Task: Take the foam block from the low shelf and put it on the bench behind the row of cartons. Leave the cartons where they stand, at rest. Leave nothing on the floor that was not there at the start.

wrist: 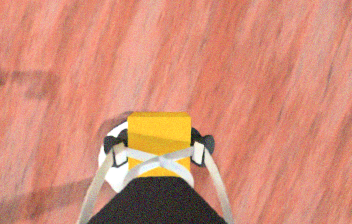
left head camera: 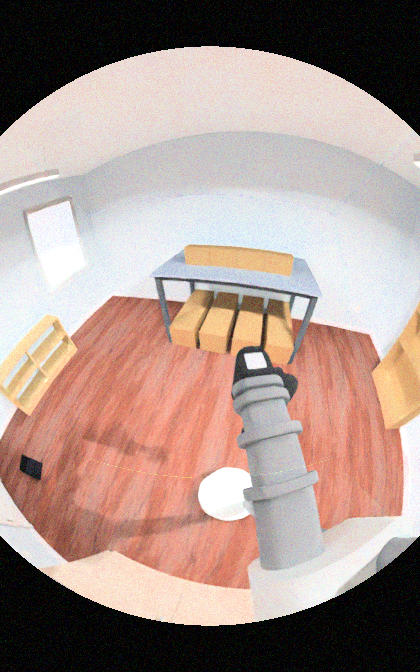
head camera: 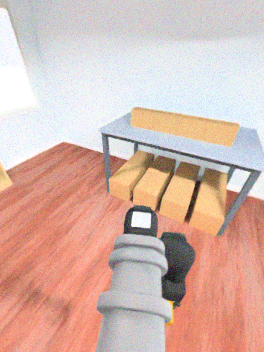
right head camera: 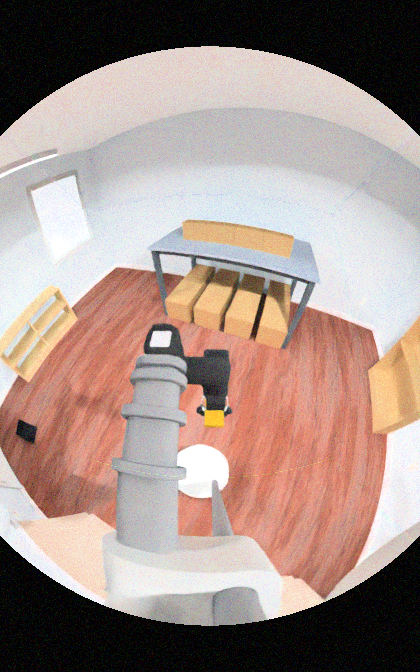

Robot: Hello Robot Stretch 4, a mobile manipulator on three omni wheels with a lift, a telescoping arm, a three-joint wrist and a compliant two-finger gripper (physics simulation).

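Places are measured from the robot's base along level axes (x left, y ahead, z down), in centimetres.
Pixels of known places: gripper, fingertip midpoint: point(wrist: 159, 140).
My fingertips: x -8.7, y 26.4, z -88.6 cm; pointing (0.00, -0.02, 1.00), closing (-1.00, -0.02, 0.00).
Ahead of a thing's pixels: the offset from my fingertips to its top centre. Level surfaces: height alone.
The yellow foam block @[dz -4.9, dx +0.0, dy -1.0 cm] point(wrist: 159, 130) point(right head camera: 214, 418) is between the fingertips of my gripper point(wrist: 159, 140) point(right head camera: 214, 411), which is shut on it. Block and gripper hang in the air above the floor, near my round white base. A yellow edge of the block point(head camera: 170, 313) shows beside the arm in the head camera view. The bench @[dz +0.0 cm] point(head camera: 112, 128) point(left head camera: 170, 270) point(right head camera: 167, 245) stands ahead against the far wall. The row of cartons @[dz -18.1, dx -33.1, dy +139.0 cm] point(head camera: 182, 126) point(left head camera: 237, 259) point(right head camera: 236, 237) stands upright along its top. The strip of bench behind the row is hidden.
Several large boxes point(head camera: 172, 192) point(left head camera: 218, 325) point(right head camera: 215, 305) stand on the floor under the bench. A low wooden shelf point(left head camera: 37, 372) point(right head camera: 36, 342) stands at the left wall, another shelf unit point(left head camera: 392, 395) point(right head camera: 385, 400) at the right. A black object point(left head camera: 31, 467) point(right head camera: 26, 431) lies on the floor at the left.
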